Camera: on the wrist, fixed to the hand. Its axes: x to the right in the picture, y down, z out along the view.
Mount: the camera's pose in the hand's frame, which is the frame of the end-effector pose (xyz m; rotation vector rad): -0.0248 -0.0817 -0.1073 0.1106 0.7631 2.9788
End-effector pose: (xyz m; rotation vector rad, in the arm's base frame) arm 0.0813 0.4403 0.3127 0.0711 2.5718 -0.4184
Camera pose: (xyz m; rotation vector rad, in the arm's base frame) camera 0.0387 0.3965 0.4355 -2.9022 -0.1953 -0.6679
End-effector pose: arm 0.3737 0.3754 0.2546 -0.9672 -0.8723 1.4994
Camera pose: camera 0.5058 0.3638 0.2893 1.2307 -1.3148 -1.1205
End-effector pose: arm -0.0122 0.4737 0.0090 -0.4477 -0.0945 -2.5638
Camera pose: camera -0.0661 0.5393 -0.0986 0.4194 0.3895 0.3801
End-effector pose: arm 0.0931 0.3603 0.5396 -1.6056 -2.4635 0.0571
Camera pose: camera 0.0493 0.2961 0.6526 -2.2935 1.4569 -0.0201
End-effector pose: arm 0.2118 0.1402 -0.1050 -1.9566 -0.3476 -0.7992
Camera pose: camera 0.1073 0.0907 -0.0313 -0.1655 2.2252 0.6577
